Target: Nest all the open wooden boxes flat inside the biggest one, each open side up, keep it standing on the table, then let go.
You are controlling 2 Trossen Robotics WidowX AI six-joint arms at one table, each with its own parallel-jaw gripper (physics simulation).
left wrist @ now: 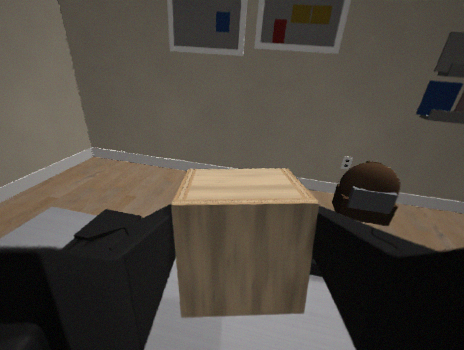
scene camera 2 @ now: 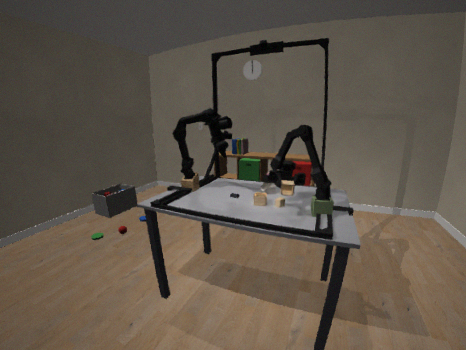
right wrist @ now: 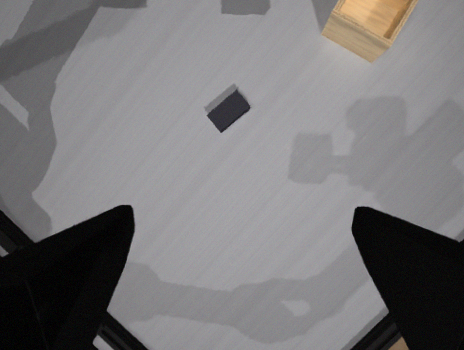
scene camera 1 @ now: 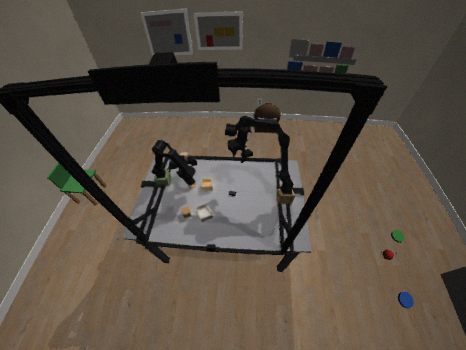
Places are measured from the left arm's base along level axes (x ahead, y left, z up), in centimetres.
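Pixels of known places: left gripper, fingertip midpoint: [left wrist: 242,211] [scene camera 2: 287,184]; right gripper, fingertip midpoint: [scene camera 2: 223,155] [right wrist: 244,217] [scene camera 1: 237,159]; left arm's base at its link origin: [scene camera 2: 322,198] [scene camera 1: 161,174]; right arm's base at its link origin: [scene camera 2: 189,176] [scene camera 1: 286,191].
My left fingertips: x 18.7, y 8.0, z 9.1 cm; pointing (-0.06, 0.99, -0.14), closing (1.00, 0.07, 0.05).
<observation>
For each thing: its top centre in the pictures, then the offset to it from my left fingertips. Level surfaces: height alone.
- light-wood box at its top centre: [scene camera 2: 260,194] [scene camera 1: 206,182] dx +15.3, dy -16.8, dz -11.9 cm
- small wooden box at its top centre: [scene camera 2: 280,198] [scene camera 1: 191,182] dx +3.7, dy -14.9, dz -13.1 cm
- orange-brown box at its top centre: [scene camera 1: 185,210] dx +0.8, dy -37.9, dz -12.6 cm
- wide pale box at its top centre: [scene camera 1: 203,210] [scene camera 2: 267,184] dx +13.2, dy -39.1, dz -12.5 cm
- small black block at its top centre: [right wrist: 228,110] [scene camera 2: 234,194] [scene camera 1: 232,192] dx +33.1, dy -24.7, dz -15.8 cm
- grey table top at its surface level: dz -17.5 cm
My left gripper [left wrist: 242,211] is shut on a wooden box [scene camera 1: 184,155] [left wrist: 245,260], raised at the back left in scene camera 1; which way it opens is unclear. A light-wood box [scene camera 1: 207,184] [scene camera 2: 260,199] [right wrist: 367,37] stands open side up. A small wooden box [scene camera 1: 192,186] [scene camera 2: 279,202] lies beside it. In front are an orange-brown box [scene camera 1: 186,212] and a wide pale box [scene camera 1: 204,212] [scene camera 2: 267,186]. A box [scene camera 2: 287,187] shows below the left gripper in scene camera 2; I cannot tell which. My right gripper [scene camera 1: 242,154] [scene camera 2: 224,146] [right wrist: 244,217] is open and empty, raised above the table.
A small black block [scene camera 1: 232,193] [scene camera 2: 234,195] [right wrist: 229,111] lies mid-table on the grey table top [scene camera 1: 250,225]. A black rail frame borders the table. The left arm's base sits by a green block [scene camera 1: 163,178] [scene camera 2: 321,206], the right arm's by a wooden block [scene camera 1: 285,196] [scene camera 2: 190,182].
</observation>
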